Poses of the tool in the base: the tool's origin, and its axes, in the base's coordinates. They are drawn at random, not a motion.
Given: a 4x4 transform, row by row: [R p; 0 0 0 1], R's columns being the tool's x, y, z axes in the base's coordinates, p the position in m. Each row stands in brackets.
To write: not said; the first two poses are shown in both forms.
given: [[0.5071, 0.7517, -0.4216, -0.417], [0.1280, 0.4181, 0.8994, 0.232], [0.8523, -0.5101, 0.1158, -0.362], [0, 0, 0, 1]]
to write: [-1.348, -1.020, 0.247, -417, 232, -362]
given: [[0.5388, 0.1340, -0.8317, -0.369], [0.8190, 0.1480, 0.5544, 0.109], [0.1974, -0.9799, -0.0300, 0.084], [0, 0, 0, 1]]
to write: [-1.601, -0.199, 0.989, -369, 109, 84]
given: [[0.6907, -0.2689, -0.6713, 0.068], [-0.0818, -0.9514, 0.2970, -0.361], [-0.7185, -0.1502, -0.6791, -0.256], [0, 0, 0, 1]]
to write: [-2.924, 0.802, -0.118, 68, -361, -256]
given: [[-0.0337, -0.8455, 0.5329, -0.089], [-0.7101, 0.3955, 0.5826, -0.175], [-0.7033, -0.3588, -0.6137, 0.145], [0, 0, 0, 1]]
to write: [-2.613, 0.780, -1.618, -89, -175, 145]
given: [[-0.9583, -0.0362, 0.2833, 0.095], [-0.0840, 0.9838, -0.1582, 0.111], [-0.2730, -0.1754, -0.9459, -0.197], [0, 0, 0, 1]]
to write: [-2.958, 0.277, -3.054, 95, 111, -197]
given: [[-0.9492, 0.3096, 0.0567, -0.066], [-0.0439, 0.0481, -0.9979, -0.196], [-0.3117, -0.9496, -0.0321, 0.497], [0, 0, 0, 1]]
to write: [-1.605, 0.317, -3.095, -66, -196, 497]
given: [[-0.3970, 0.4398, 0.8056, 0.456], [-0.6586, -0.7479, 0.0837, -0.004], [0.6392, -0.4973, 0.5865, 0.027], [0, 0, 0, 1]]
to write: [-0.703, -0.694, -2.113, 456, -4, 27]
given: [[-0.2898, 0.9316, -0.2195, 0.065], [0.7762, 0.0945, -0.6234, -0.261], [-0.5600, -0.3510, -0.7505, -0.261], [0, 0, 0, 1]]
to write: [-2.704, 0.594, 1.928, 65, -261, -261]
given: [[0.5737, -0.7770, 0.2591, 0.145], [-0.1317, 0.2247, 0.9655, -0.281], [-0.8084, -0.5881, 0.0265, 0.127], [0, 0, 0, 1]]
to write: [-1.526, 0.941, -0.226, 145, -281, 127]
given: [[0.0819, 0.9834, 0.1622, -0.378], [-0.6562, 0.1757, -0.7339, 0.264], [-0.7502, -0.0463, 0.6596, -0.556], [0, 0, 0, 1]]
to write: [-0.070, 0.848, -1.447, -378, 264, -556]
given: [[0.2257, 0.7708, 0.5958, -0.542], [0.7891, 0.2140, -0.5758, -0.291], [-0.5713, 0.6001, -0.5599, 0.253], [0, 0, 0, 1]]
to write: [2.322, 0.608, 1.292, -542, -291, 253]
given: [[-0.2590, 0.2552, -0.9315, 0.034], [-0.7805, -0.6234, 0.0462, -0.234], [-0.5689, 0.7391, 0.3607, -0.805], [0, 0, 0, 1]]
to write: [1.117, 0.605, -1.891, 34, -234, -805]
